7 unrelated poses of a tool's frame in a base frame.
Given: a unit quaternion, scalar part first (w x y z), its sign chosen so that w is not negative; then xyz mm.
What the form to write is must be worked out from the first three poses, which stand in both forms.
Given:
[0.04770, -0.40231, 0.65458, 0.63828, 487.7, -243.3, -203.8]
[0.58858, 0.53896, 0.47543, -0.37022, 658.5, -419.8, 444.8]
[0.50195, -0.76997, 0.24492, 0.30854, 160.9, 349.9, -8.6]
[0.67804, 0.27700, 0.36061, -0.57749, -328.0, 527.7, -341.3]
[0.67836, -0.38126, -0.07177, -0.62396, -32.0, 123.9, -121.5]
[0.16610, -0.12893, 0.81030, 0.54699, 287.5, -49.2, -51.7]
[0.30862, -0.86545, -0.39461, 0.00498, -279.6, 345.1, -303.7]
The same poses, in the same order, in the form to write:
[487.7, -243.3, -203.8, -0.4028, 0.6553, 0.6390, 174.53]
[658.5, -419.8, 444.8, 0.6667, 0.5881, -0.4579, 107.89]
[160.9, 349.9, -8.6, -0.8903, 0.2832, 0.3567, 119.74]
[-328.0, 527.7, -341.3, 0.3769, 0.4906, -0.7857, 94.62]
[-32.0, 123.9, -121.5, -0.5189, -0.0977, -0.8492, 94.57]
[287.5, -49.2, -51.7, -0.1307, 0.8217, 0.5547, 160.88]
[-279.6, 345.1, -303.7, -0.9099, -0.4149, 0.0052, 144.05]

